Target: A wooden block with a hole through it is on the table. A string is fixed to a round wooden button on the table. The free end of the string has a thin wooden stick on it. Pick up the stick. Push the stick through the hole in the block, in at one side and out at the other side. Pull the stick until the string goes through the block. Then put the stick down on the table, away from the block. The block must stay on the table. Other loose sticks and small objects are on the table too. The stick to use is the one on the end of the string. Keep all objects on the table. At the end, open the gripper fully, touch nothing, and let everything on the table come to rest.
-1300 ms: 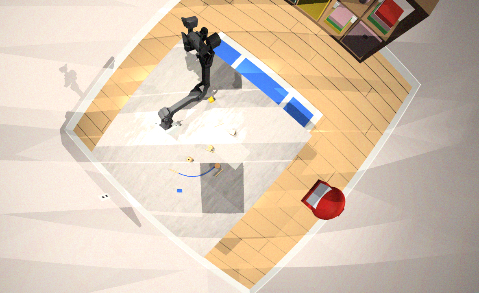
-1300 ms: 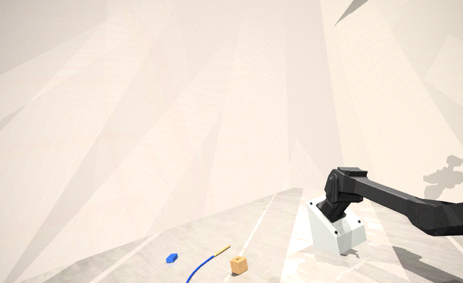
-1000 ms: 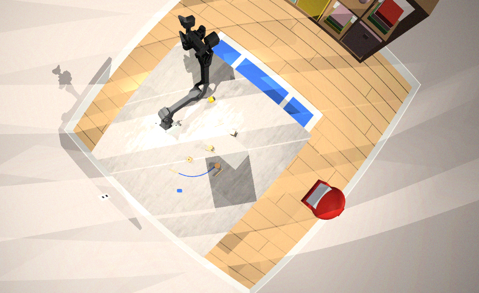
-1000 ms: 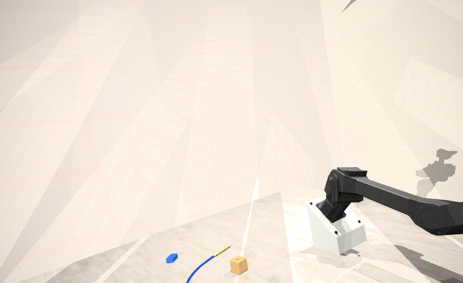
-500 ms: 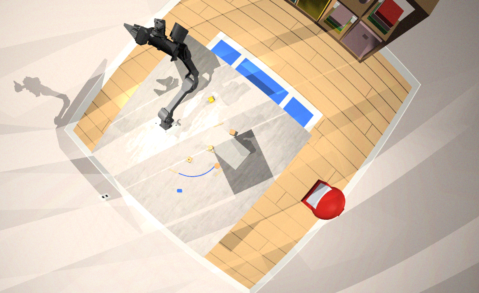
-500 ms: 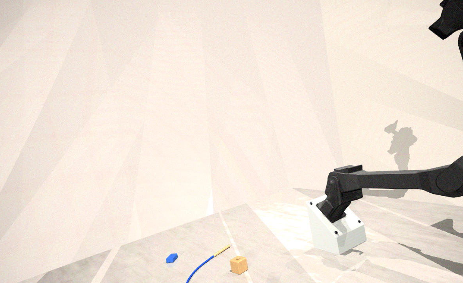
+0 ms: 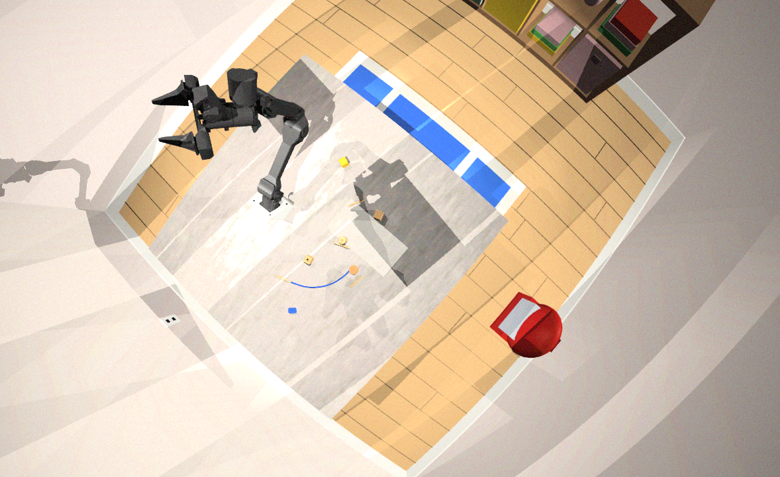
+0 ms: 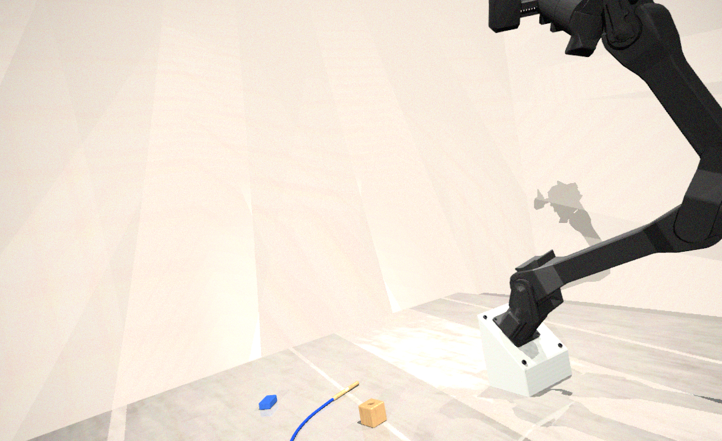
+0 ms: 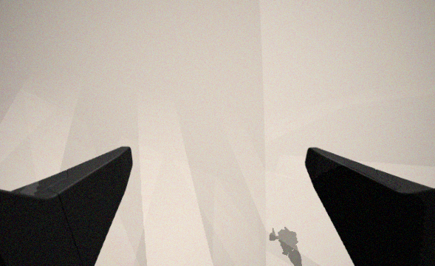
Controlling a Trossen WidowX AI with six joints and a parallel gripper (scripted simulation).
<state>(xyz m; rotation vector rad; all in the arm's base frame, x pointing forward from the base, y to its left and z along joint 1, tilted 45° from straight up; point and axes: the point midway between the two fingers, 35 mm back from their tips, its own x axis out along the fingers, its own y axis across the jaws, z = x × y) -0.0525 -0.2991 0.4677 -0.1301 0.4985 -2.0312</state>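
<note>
My gripper tip is now 640 mm above the wooden cylinder, 390 mm short of it and 30 mm to the left of it. Also, from my gripper tip: yellow cube: 640 mm below, 250 mm to the left, 180 mm ahead; then round button: 650 mm below, 510 mm ahead, 110 mm to the right; then blue piece: 650 mm below, 440 mm to the right, 390 mm ahead.
</note>
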